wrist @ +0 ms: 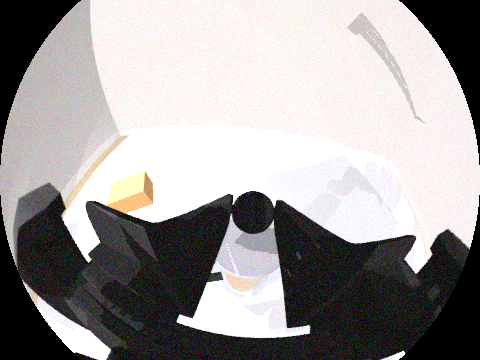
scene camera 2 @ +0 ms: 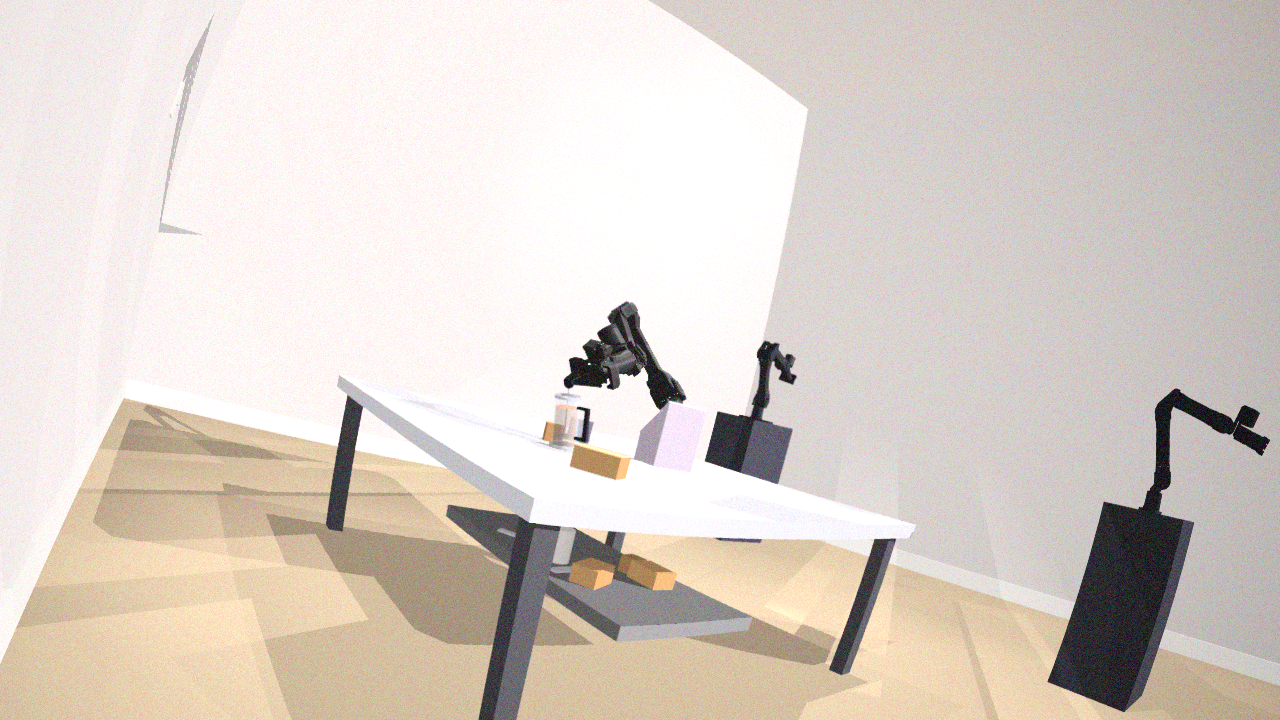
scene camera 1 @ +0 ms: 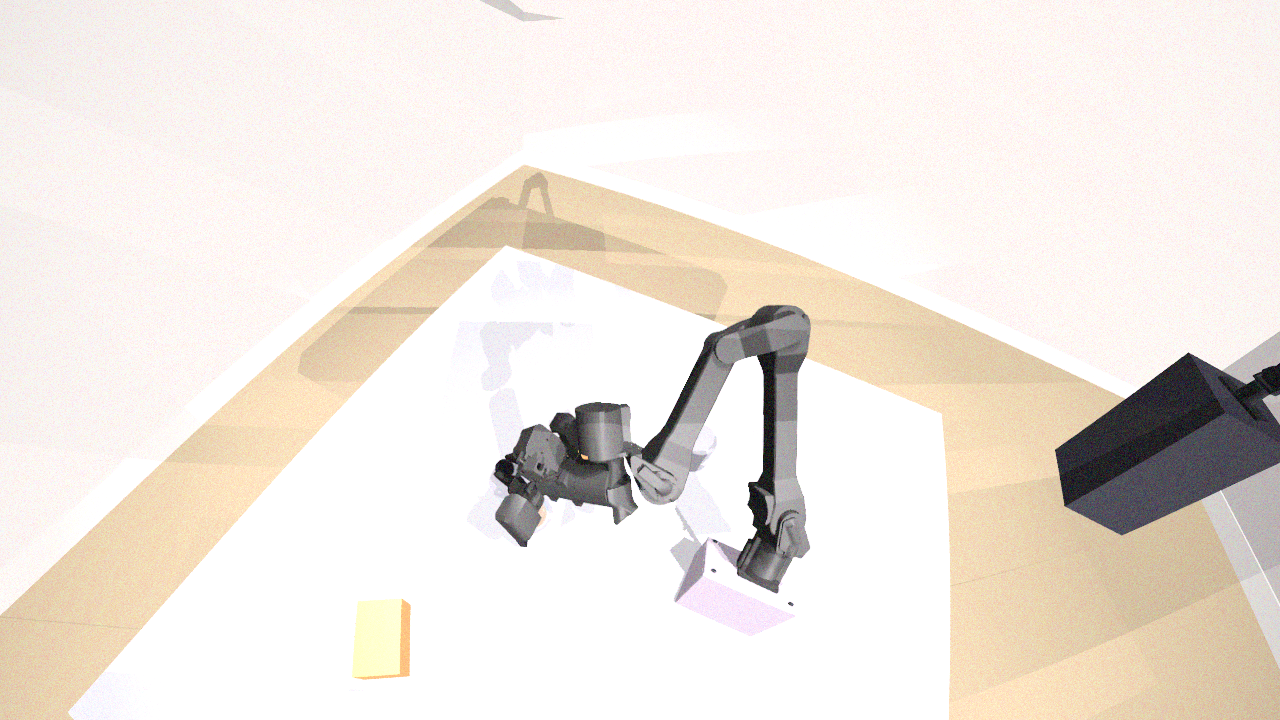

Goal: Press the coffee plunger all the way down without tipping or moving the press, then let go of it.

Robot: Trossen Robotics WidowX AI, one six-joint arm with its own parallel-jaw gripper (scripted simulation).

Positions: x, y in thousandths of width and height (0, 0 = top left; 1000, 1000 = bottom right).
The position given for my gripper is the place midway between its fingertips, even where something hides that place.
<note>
In view: my gripper (scene camera 1: 391, 648) and a glass coffee press (scene camera 2: 443, 566).
The glass coffee press shows as well in the wrist view (wrist: 518, 707) and in scene camera 1 (scene camera 1: 390, 680). My gripper is seen too in the wrist view (wrist: 530, 565) and in scene camera 2 (scene camera 2: 443, 531).
</note>
